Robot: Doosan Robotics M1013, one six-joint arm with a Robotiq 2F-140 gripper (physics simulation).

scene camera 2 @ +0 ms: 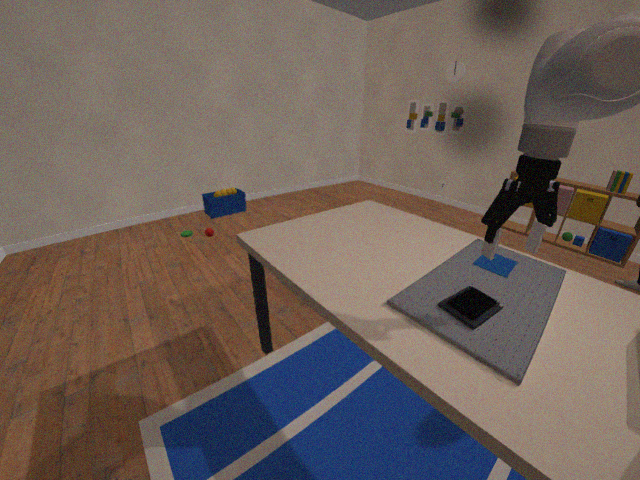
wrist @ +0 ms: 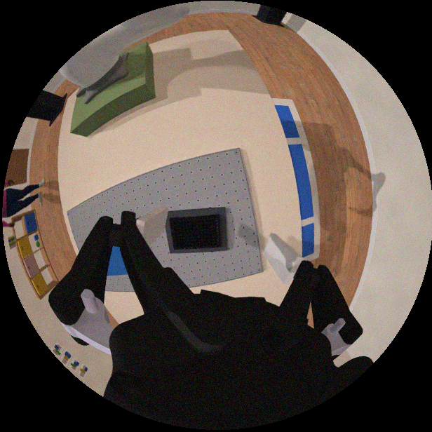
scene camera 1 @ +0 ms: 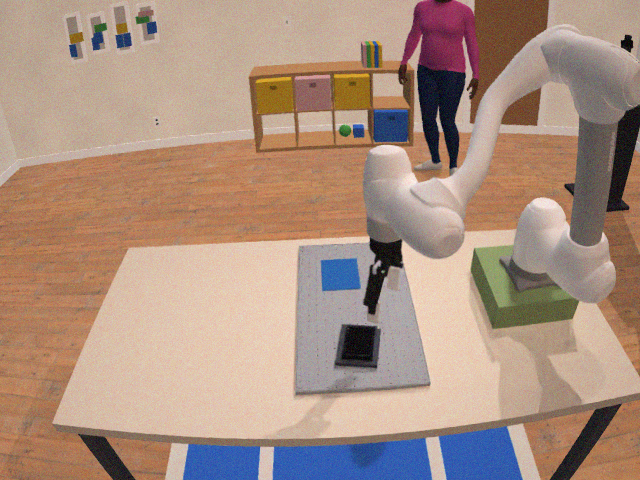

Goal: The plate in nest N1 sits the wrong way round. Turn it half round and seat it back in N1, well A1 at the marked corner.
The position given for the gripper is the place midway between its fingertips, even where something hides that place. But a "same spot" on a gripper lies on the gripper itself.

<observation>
gripper: scene camera 2; wrist; scene camera 1 383, 304
black well plate: scene camera 2; wrist; scene camera 1 359, 340
same spot on black well plate: [wrist: 203, 231] = [scene camera 2: 469, 303]
same spot on gripper: [wrist: 77, 300] = [scene camera 2: 554, 187]
</observation>
